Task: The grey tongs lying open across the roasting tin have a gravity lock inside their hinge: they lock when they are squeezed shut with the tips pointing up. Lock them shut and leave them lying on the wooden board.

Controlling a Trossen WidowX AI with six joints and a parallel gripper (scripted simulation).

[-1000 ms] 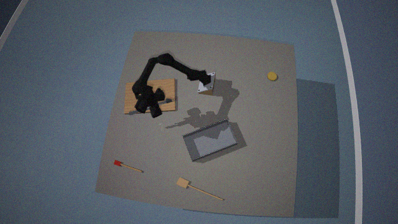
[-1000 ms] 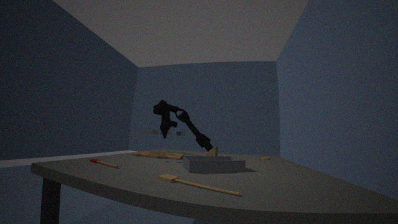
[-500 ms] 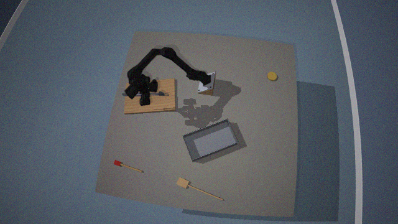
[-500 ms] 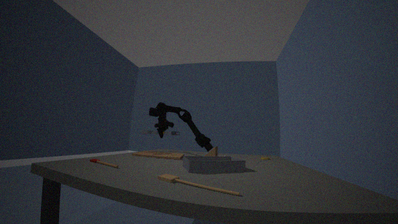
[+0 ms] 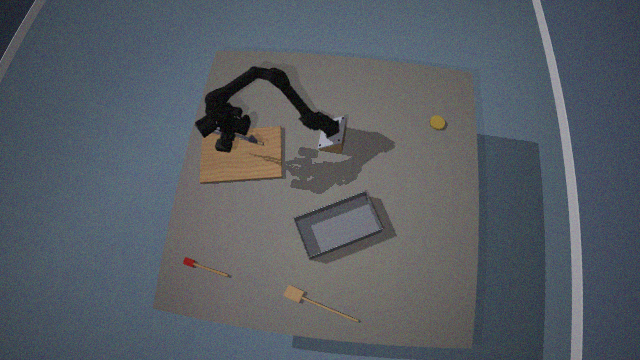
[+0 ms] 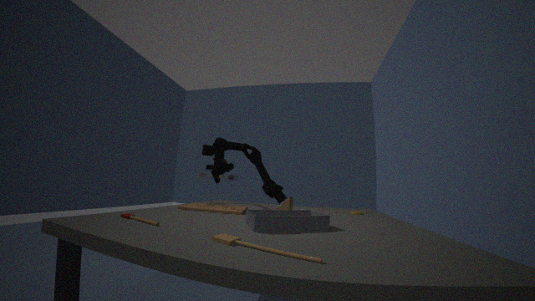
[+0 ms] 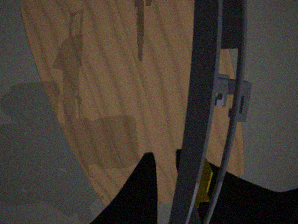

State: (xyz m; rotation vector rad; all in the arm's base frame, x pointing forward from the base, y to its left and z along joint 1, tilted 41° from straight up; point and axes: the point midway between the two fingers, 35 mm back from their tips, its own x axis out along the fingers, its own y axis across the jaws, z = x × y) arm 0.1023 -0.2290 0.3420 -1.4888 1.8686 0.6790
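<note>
The wooden board is 15 cm below my gripper tip. From my gripper tip the other things lie so: grey roasting tin 32 cm ahead, 41 cm to the left, 13 cm below; then yellow disc 16 cm behind, 87 cm to the left, 15 cm below.
</note>
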